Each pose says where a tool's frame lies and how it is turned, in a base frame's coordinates. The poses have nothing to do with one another.
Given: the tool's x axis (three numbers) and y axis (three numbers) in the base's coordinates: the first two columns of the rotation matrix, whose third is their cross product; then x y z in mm.
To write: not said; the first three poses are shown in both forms.
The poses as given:
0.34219 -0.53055 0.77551 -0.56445 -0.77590 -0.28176 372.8 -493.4 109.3
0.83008 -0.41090 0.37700 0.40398 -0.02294 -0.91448 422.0 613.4 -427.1
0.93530 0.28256 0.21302 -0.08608 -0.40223 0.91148 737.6 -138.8 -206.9
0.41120 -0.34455 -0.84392 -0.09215 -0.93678 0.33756 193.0 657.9 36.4
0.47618 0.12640 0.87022 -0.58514 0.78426 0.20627 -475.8 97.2 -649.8
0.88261 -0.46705 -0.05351 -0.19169 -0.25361 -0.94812 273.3 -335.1 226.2
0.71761 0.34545 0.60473 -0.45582 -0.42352 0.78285 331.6 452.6 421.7
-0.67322 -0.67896 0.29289 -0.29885 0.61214 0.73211 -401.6 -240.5 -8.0
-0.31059 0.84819 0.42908 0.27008 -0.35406 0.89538 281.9 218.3 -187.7
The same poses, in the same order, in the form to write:
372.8 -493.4 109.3 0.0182 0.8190 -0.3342 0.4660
422.0 613.4 -427.1 0.6989 -0.6531 0.0026 -0.2915
737.6 -138.8 -206.9 0.5434 0.8200 0.0599 0.1696
193.0 657.9 36.4 0.1199 0.8314 -0.1313 -0.5265
-475.8 97.2 -649.8 0.8228 0.2472 -0.4639 0.2162
273.3 -335.1 226.2 0.5735 -0.7826 0.2104 -0.1200
331.6 452.6 421.7 0.5356 0.7562 -0.0365 0.3740
-401.6 -240.5 -8.0 0.2846 0.2871 -0.8515 -0.3339
281.9 218.3 -187.7 0.2325 0.5391 0.5186 0.6216

